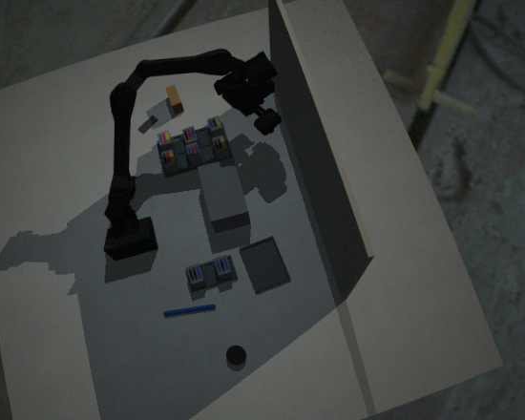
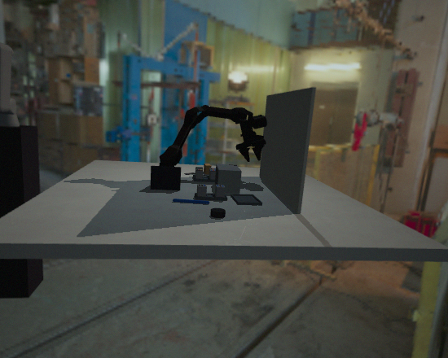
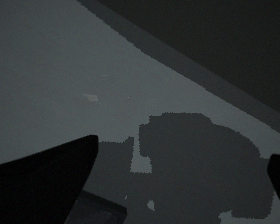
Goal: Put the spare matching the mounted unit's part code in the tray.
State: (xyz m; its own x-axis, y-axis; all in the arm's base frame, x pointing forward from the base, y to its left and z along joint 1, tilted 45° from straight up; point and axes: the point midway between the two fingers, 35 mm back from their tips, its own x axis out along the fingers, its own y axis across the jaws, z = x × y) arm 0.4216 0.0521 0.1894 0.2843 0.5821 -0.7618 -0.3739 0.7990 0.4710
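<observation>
Now: gripper tip 12 cm past the grey spare, 7 cm to the right of it and 7 cm above it. Round my gripper tip: tall dark panel 16 cm to the right, 11 cm above, 8 cm ahead; then brown block 22 cm behind, 21 cm to the left, 9 cm below; then grey box 15 cm behind, 14 cm to the right, 6 cm below.
</observation>
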